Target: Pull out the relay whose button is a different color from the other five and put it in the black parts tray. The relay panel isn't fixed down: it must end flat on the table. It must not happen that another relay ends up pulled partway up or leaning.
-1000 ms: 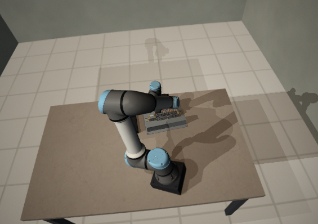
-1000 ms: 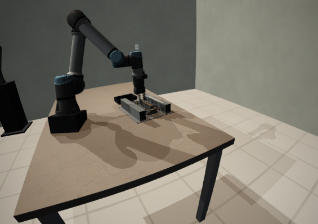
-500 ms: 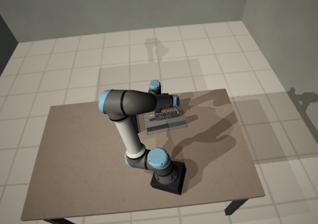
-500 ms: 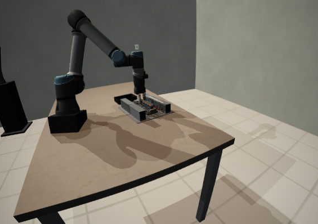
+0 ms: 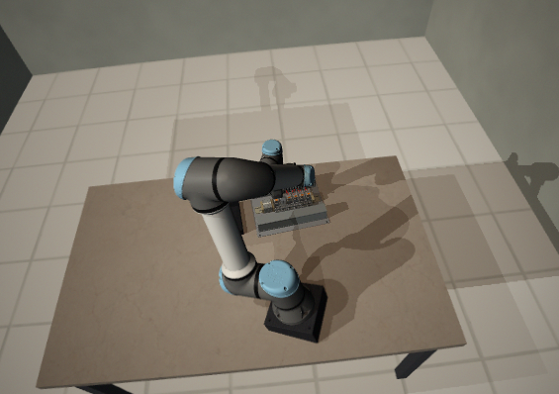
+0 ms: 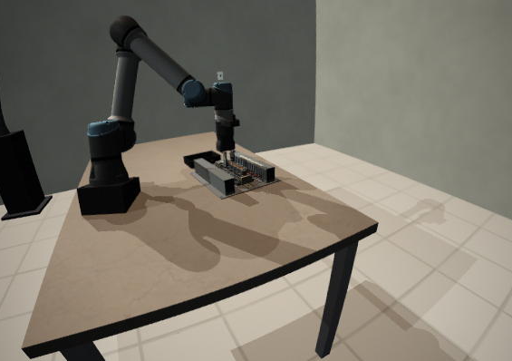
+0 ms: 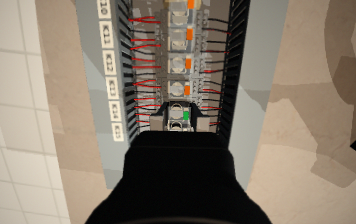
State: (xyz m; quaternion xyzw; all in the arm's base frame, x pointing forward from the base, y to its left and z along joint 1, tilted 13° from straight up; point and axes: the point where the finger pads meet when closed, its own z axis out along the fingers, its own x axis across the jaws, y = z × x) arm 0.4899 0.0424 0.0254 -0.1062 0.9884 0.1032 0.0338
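Now: hand 10 mm above the relay. From my hand the other things lie so: black parts tray 240 mm to the left, 80 mm behind, 50 mm below; then relay panel 30 mm below, 20 mm to the right.
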